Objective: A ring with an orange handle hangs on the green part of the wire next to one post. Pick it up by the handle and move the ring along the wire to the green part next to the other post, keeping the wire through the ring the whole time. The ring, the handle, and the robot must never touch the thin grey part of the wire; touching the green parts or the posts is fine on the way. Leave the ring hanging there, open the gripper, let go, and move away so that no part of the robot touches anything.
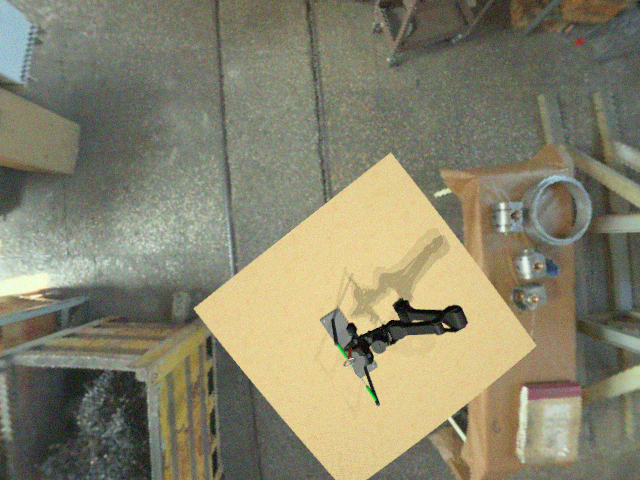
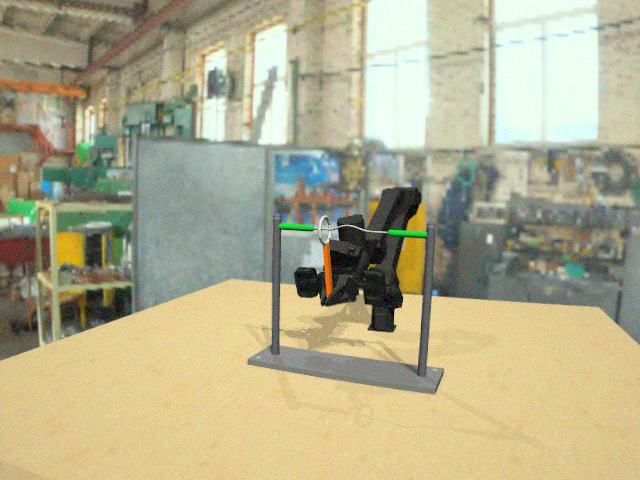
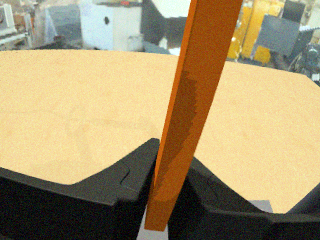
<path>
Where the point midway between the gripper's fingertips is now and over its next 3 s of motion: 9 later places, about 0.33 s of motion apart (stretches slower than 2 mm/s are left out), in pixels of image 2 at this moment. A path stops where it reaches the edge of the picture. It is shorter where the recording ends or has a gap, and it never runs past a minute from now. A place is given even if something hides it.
My gripper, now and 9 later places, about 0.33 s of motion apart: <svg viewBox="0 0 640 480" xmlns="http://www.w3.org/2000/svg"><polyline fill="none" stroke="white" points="323,304 339,301 355,296 360,293 356,293 348,291 343,291 345,291 355,294 366,297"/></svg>
</path>
